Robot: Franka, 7 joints.
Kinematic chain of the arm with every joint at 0, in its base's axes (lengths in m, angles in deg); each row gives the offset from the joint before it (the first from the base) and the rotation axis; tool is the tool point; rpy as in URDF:
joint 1: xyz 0 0 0.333 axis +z
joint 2: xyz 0 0 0 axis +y
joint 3: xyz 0 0 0.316 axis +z
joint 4: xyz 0.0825 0 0 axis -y
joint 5: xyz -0.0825 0 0.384 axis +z
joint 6: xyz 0 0 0 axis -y
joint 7: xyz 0.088 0 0 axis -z
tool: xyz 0 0 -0.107 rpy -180 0 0
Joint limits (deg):
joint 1: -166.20..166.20
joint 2: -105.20..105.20
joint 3: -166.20..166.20
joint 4: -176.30..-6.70
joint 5: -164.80..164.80
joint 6: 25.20..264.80
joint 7: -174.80..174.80
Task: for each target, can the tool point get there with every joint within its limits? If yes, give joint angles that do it. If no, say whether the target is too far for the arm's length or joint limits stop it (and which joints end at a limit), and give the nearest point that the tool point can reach.
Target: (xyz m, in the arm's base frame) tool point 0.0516 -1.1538 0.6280
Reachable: no: too far | nearest point 0.0371 -0.8304 0.5453 | short by 0.334 m
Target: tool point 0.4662 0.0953 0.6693
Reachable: yes | joints 127.19 34.50 -137.24 -127.59 139.64 88.80 132.91
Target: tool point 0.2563 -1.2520 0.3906
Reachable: no: too far | nearest point 0.1719 -0.8396 0.3716 | short by 0.421 m
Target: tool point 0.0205 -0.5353 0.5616
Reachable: yes | joints -14.49 46.39 -109.78 -117.84 -58.43 226.52 74.13
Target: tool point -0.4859 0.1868 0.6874
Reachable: yes | joints -135.18 47.35 -118.09 -80.75 -118.49 224.26 142.48
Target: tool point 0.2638 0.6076 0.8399
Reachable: yes | joints 73.81 32.75 -28.47 -29.19 61.61 111.64 -148.47
